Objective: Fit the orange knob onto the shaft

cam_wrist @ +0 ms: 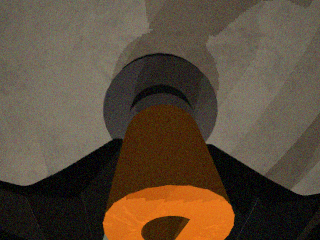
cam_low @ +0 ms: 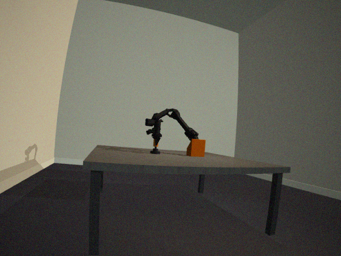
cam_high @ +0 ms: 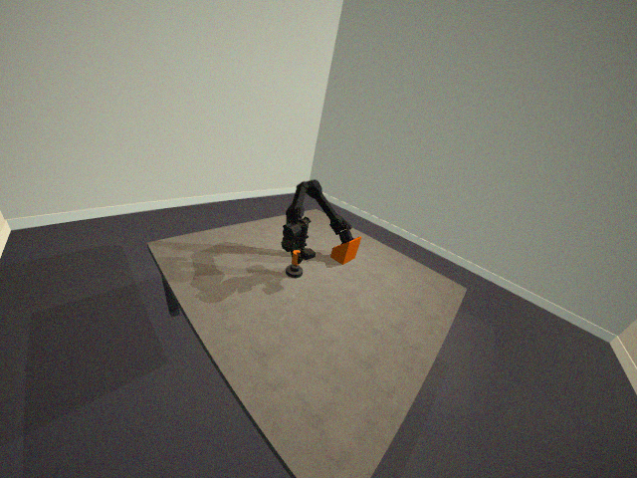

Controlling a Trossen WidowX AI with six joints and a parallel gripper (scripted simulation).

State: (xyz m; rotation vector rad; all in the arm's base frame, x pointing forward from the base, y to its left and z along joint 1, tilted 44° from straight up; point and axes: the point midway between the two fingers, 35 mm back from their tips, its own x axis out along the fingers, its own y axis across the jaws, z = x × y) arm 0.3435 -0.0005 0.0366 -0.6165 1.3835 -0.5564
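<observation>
Now: the orange knob 20 mm above my gripper tip. Also, from my gripper tip: pedestal: 40 mm below.
</observation>
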